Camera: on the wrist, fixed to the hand. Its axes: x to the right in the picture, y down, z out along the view.
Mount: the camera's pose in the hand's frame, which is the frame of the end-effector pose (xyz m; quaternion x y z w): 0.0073 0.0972 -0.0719 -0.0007 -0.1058 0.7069 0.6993
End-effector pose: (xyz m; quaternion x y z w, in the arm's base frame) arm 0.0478 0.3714 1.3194 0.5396 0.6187 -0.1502 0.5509
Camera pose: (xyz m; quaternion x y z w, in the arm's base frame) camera 0.0928 0.4674 1.3780 0.7985 -0.0070 0.2277 0.5573
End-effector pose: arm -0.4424 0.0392 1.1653 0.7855 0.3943 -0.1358 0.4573
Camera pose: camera -0.3759 0.0758 1.2597 0.8134 -0.3278 0.1455 0.4581
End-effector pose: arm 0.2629 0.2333 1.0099 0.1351 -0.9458 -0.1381 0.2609
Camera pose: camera 0.2772 0.3071 1.1048 -0.5889 -0.7845 0.0729 0.1801
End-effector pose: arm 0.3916 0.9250 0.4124 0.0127 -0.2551 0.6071 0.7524
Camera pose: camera 0.3296 0.9808 0.3245 -0.1078 -0.2674 0.9550 0.0700
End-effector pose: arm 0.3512 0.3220 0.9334 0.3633 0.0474 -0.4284 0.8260
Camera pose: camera 0.4447 0.3990 0.9323 0.2417 -0.3108 0.2459 0.8857
